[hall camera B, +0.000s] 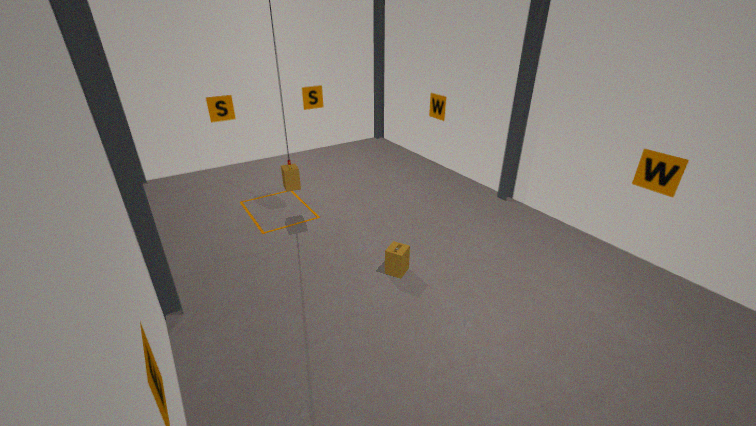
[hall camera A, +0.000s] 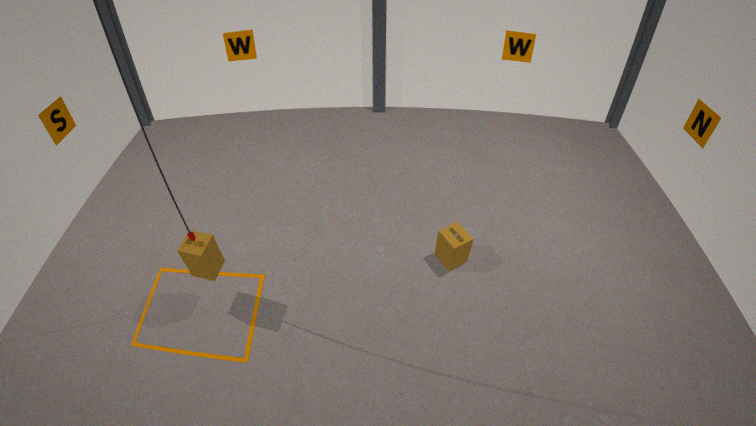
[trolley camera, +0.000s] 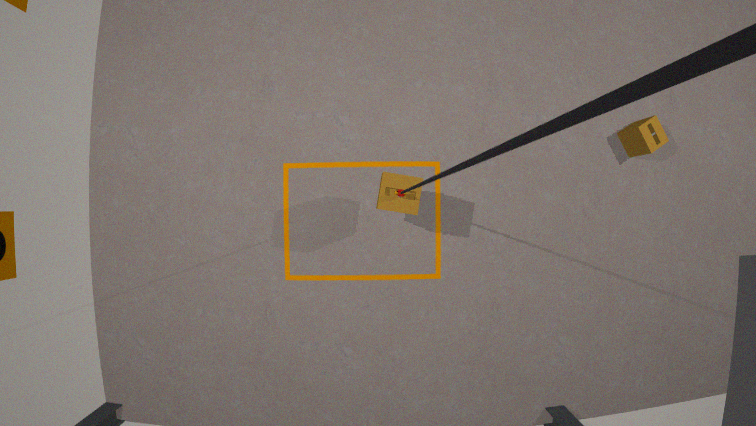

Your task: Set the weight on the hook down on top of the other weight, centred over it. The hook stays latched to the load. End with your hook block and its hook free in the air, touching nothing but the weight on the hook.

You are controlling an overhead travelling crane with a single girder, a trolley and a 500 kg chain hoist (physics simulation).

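Observation:
My gripper, a small red hook block, hangs on its chain and is latched to the top of a yellow weight. This weight hangs upright in the air above the floor, its shadows lying apart from it. The other yellow weight stands upright on the floor, well to the north of the hanging one, turned at a different angle. Its top with the slotted lifting point is bare. The hook itself is too small to make out clearly.
An orange rectangle is marked on the floor below the hanging weight. White walls with letter signs and dark columns bound the hall. The chain slants across the trolley view.

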